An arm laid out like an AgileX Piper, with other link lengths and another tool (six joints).
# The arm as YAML. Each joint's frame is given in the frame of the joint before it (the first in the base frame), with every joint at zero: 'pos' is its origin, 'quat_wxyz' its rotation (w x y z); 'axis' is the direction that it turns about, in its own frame. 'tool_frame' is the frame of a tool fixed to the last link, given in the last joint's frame.
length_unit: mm
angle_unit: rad
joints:
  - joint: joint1
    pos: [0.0, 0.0, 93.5]
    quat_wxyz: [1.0, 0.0, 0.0, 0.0]
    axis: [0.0, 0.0, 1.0]
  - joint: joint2
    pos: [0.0, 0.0, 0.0]
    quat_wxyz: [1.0, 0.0, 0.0, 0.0]
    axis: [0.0, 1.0, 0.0]
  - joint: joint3
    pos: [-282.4, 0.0, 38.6]
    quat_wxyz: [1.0, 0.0, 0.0, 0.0]
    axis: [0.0, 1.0, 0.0]
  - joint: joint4
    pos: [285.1, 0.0, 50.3]
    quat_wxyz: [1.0, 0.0, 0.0, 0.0]
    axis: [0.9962, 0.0, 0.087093]
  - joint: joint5
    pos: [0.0, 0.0, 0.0]
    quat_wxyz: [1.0, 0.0, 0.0, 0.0]
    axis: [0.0, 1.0, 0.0]
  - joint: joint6
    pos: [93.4, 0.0, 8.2]
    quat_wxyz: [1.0, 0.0, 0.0, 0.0]
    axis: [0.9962, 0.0, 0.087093]
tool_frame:
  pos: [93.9, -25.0, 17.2]
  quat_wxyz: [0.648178, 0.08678, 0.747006, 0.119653]
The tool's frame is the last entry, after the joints.
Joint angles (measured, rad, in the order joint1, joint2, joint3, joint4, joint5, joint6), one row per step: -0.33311, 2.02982, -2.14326, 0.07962, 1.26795, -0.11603; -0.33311, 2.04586, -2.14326, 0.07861, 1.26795, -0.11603; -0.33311, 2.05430, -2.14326, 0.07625, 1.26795, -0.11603; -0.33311, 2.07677, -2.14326, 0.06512, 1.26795, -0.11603; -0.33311, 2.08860, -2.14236, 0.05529, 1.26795, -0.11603; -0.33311, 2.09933, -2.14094, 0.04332, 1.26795, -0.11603; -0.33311, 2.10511, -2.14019, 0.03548, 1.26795, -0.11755; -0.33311, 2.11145, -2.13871, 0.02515, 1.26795, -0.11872; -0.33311, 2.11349, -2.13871, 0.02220, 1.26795, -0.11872; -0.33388, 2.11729, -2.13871, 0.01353, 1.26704, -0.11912; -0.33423, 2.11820, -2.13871, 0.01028, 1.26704, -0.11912; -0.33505, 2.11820, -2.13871, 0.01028, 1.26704, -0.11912; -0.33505, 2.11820, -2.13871, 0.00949, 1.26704, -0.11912; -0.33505, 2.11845, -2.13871, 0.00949, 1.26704, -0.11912; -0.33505, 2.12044, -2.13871, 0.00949, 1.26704, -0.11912; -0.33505, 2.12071, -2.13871, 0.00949, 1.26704, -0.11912
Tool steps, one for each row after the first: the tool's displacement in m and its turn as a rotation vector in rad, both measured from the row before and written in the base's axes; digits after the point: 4 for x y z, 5 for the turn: 0.0023, -0.0010, -0.0087, 0.00431, 0.01548, -0.00019; 0.0010, -0.0008, -0.0046, 0.00057, 0.00874, -0.00042; 0.0023, -0.0029, -0.0121, -0.00303, 0.02482, -0.00183; 0.0008, -0.0021, -0.0067, -0.00503, 0.01521, -0.00144; 0.0004, -0.0024, -0.0062, -0.00724, 0.01536, -0.00161; 0.0001, -0.0015, -0.0033, -0.00583, 0.00887, 0.00040; -0.0001, -0.0019, -0.0038, -0.00760, 0.01087, -0.00015; 0.0000, -0.0006, -0.0011, -0.00210, 0.00289, -0.00033; -0.0001, -0.0020, -0.0018, -0.00735, 0.00560, -0.00138; -0.0002, -0.0008, -0.0004, -0.00275, 0.00192, -0.00070; -0.0002, -0.0004, 0.0000, 0.00000, 0.00000, -0.00082; 0.0000, -0.0001, 0.0000, -0.00074, 0.00026, -0.00008; 0.0000, 0.0000, -0.0001, 0.00008, 0.00024, 0.00000; 0.0002, -0.0001, -0.0011, 0.00065, 0.00188, 0.00000; 0.0000, 0.0000, -0.0001, 0.00009, 0.00025, 0.00000
